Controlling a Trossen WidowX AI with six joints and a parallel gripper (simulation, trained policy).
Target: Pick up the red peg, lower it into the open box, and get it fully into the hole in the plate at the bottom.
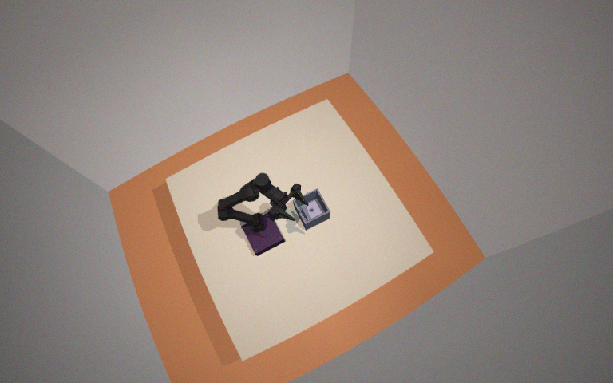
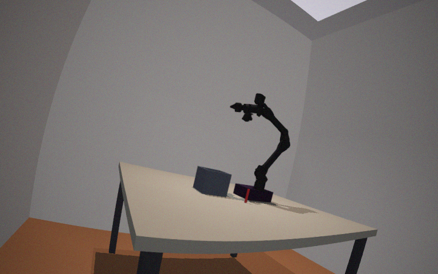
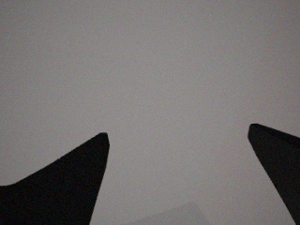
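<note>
Right now my gripper tip is 60 mm past the red peg, 320 mm to the right of it and 550 mm above it. The rest, counted from my gripper tip: pale plate (110 mm ahead, 150 mm to the left, 540 mm below).
</note>
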